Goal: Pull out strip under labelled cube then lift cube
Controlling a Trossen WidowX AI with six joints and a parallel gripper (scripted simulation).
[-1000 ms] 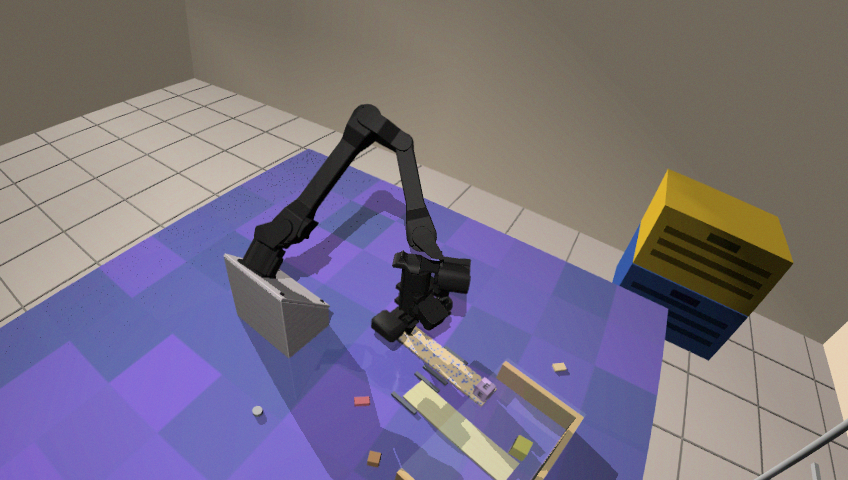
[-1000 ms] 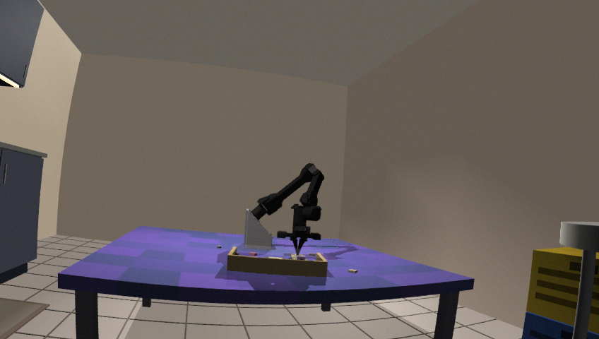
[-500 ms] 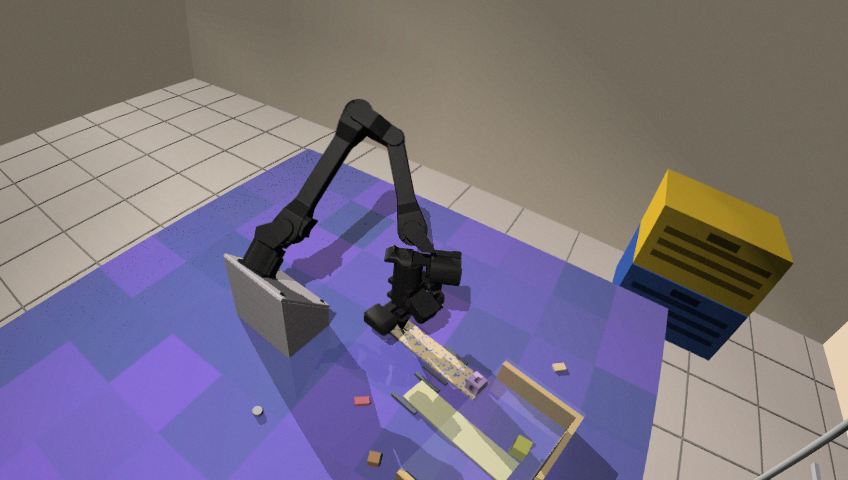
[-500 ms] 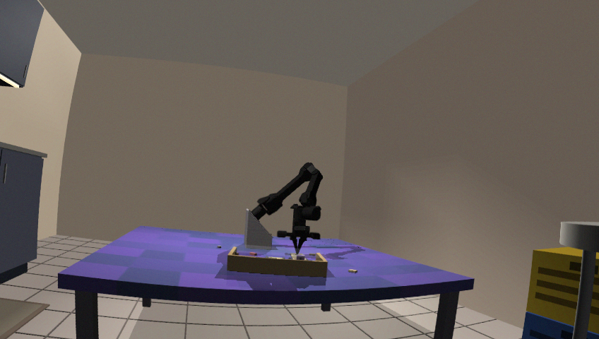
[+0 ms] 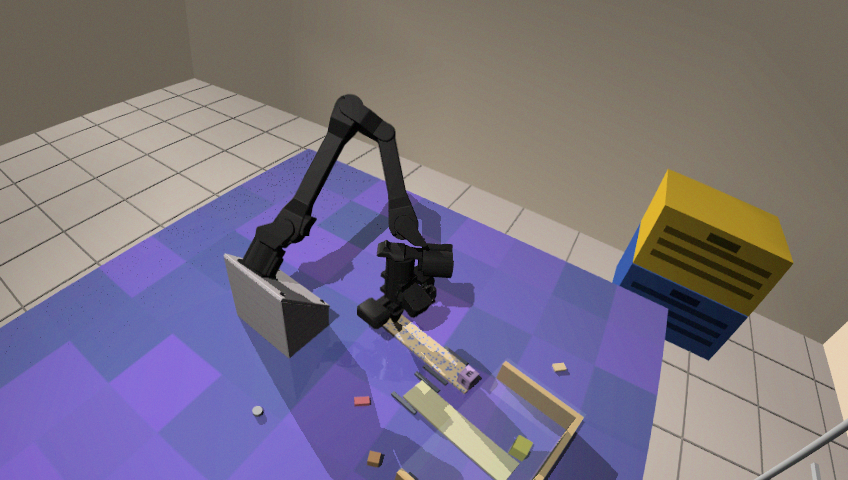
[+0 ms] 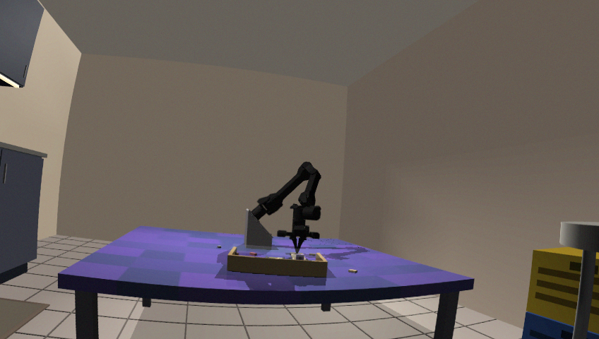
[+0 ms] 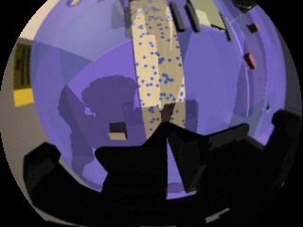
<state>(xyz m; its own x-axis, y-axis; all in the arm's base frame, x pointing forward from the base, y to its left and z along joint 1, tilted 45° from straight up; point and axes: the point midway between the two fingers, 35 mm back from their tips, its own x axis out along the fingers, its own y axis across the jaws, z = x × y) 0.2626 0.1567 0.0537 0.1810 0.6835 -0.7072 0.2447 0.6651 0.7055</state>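
Now: gripper tip 210 mm to the left of the red block and 40 mm short of it. Round my gripper tip: grey disc: 340 mm to the right, 110 mm behind; then brown block: 300 mm to the right, 120 mm ahead.
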